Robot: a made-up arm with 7 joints. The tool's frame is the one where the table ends. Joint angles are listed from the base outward.
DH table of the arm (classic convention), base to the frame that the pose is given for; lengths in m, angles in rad. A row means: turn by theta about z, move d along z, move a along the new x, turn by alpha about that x. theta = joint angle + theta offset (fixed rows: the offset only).
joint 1: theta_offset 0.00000, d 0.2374, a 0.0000, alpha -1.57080
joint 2: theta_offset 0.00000, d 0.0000, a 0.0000, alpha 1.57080
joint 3: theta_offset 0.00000, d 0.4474, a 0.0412, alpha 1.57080
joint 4: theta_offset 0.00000, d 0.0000, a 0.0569, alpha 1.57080
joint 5: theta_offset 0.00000, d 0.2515, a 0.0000, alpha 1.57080
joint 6: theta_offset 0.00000, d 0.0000, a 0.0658, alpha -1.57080
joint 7: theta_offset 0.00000, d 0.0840, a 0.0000, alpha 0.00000
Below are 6 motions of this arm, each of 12 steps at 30 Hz.
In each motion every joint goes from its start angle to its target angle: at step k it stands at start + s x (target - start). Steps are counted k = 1, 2, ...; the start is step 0. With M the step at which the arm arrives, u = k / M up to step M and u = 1 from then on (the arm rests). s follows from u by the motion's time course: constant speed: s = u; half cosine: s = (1 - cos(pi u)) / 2; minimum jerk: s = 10 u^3 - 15 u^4 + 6 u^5.
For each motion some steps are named. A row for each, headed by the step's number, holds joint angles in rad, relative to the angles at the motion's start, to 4 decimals.
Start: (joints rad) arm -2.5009 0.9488 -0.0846 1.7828 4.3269 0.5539 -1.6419
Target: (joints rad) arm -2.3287 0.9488 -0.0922 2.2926 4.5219 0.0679 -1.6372
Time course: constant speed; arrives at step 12
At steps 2, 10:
2: 0.0287 0.0000 -0.0013 0.0850 0.0325 -0.0810 0.0008
10: 0.1435 0.0000 -0.0063 0.4248 0.1625 -0.4050 0.0039

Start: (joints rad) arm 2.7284 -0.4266 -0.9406 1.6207 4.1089 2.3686 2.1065
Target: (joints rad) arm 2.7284 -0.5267 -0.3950 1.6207 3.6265 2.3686 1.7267
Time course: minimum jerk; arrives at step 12
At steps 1, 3, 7, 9, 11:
1: 0.0000 -0.0005 0.0028 0.0000 -0.0025 0.0000 -0.0019
3: 0.0000 -0.0104 0.0565 0.0000 -0.0499 0.0000 -0.0393
7: 0.0000 -0.0654 0.3565 0.0000 -0.3152 0.0000 -0.2482
9: 0.0000 -0.0897 0.4891 0.0000 -0.4325 0.0000 -0.3405
11: 0.0000 -0.0996 0.5428 0.0000 -0.4799 0.0000 -0.3779

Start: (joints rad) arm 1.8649 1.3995 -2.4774 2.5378 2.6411 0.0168 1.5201
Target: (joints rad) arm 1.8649 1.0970 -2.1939 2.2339 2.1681 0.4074 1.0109
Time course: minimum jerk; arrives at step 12
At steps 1, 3, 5, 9, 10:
1: 0.0000 -0.0015 0.0014 -0.0015 -0.0024 0.0020 -0.0026
3: 0.0000 -0.0313 0.0293 -0.0315 -0.0490 0.0404 -0.0527
5: 0.0000 -0.1049 0.0983 -0.1053 -0.1640 0.1354 -0.1765
9: 0.0000 -0.2712 0.2542 -0.2724 -0.4240 0.3502 -0.4565
10: 0.0000 -0.2918 0.2734 -0.2931 -0.4562 0.3767 -0.4911

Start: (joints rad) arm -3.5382 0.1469 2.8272 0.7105 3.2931 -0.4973 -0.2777
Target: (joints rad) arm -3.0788 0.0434 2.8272 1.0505 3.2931 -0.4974 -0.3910
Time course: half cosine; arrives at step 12
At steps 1, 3, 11, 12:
1: 0.0078 -0.0018 0.0000 0.0058 0.0000 0.0000 -0.0019
3: 0.0673 -0.0152 0.0000 0.0498 0.0000 0.0000 -0.0166
11: 0.4516 -0.1017 0.0000 0.3342 0.0000 -0.0001 -0.1114
12: 0.4594 -0.1035 0.0000 0.3400 0.0000 -0.0001 -0.1133

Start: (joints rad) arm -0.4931 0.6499 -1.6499 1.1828 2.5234 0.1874 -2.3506
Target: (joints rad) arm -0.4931 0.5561 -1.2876 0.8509 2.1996 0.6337 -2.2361
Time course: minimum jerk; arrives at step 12
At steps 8, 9, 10, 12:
8: 0.0000 -0.0741 0.2863 -0.2622 -0.2558 0.3526 0.0905
9: 0.0000 -0.0841 0.3248 -0.2975 -0.2903 0.4001 0.1026
10: 0.0000 -0.0905 0.3494 -0.3201 -0.3123 0.4305 0.1104
12: 0.0000 -0.0938 0.3623 -0.3319 -0.3238 0.4463 0.1145

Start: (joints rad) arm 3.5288 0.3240 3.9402 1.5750 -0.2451 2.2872 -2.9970
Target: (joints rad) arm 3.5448 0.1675 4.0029 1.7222 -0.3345 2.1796 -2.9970
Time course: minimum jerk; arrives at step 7
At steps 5, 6, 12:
5: 0.0137 -0.1339 0.0536 0.1259 -0.0765 -0.0920 0.0000
6: 0.0156 -0.1529 0.0612 0.1438 -0.0873 -0.1051 0.0000
12: 0.0160 -0.1565 0.0627 0.1472 -0.0894 -0.1076 0.0000

